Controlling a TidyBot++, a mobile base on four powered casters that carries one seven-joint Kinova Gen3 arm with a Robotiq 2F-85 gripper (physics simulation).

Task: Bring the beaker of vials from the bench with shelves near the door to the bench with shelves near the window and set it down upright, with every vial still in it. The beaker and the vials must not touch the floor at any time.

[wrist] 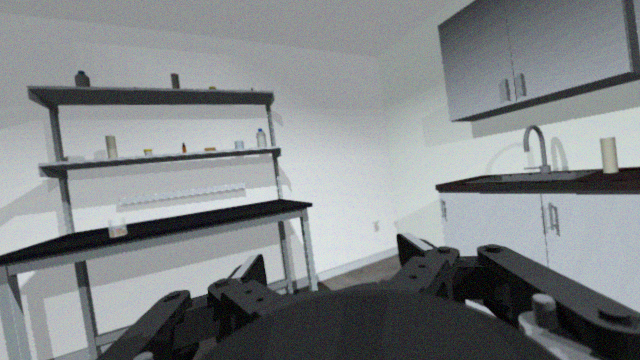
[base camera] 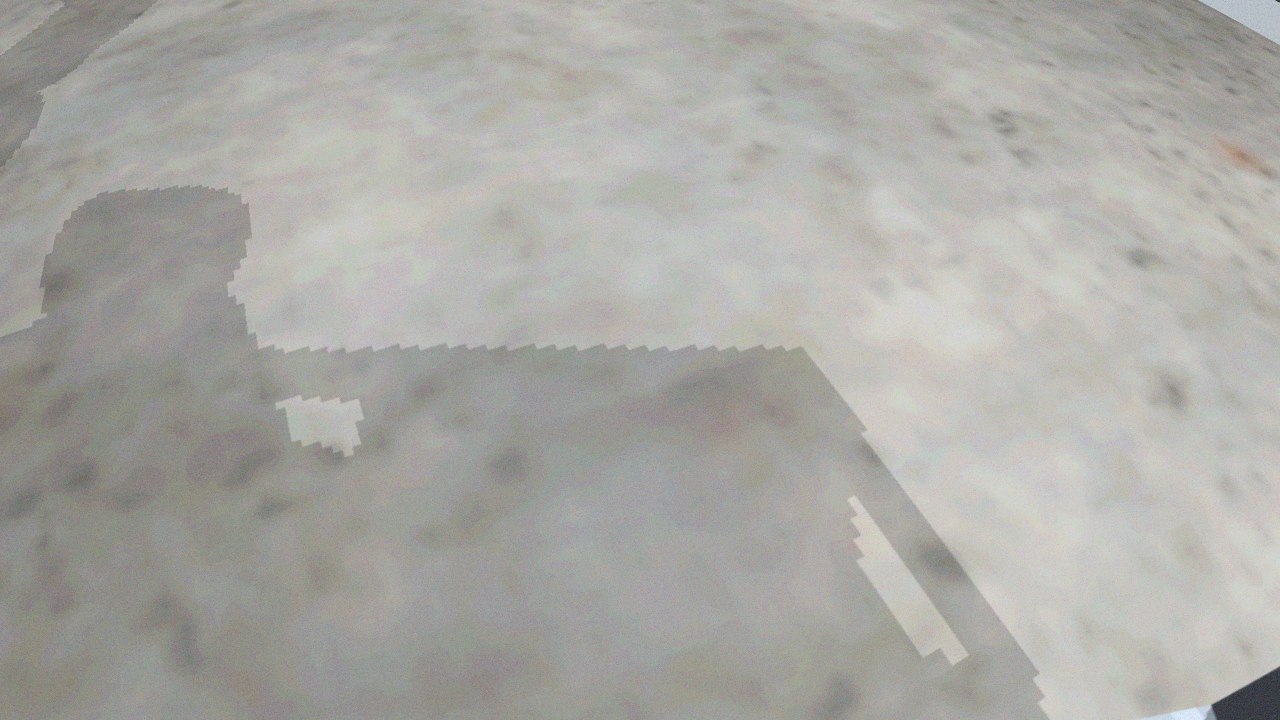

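A small clear beaker (wrist: 118, 228) with some orange-red bits in it stands upright on the black top of a bench with shelves (wrist: 200, 216), at the left in the wrist view. The single vials are too small to tell apart. My gripper (wrist: 331, 259) is open, with nothing between its fingers, and is well away from the bench and the beaker. Neither the gripper nor the beaker shows in the base camera view. Whether this bench is the one near the door cannot be told, as no door or window shows.
Two shelves above the bench hold bottles and small containers, such as a blue-capped bottle (wrist: 261, 138). At the right are a counter with a sink and faucet (wrist: 536, 147), a beige cylinder (wrist: 609, 155) and wall cabinets (wrist: 540, 55). The base camera shows speckled floor (base camera: 626, 223) with shadows.
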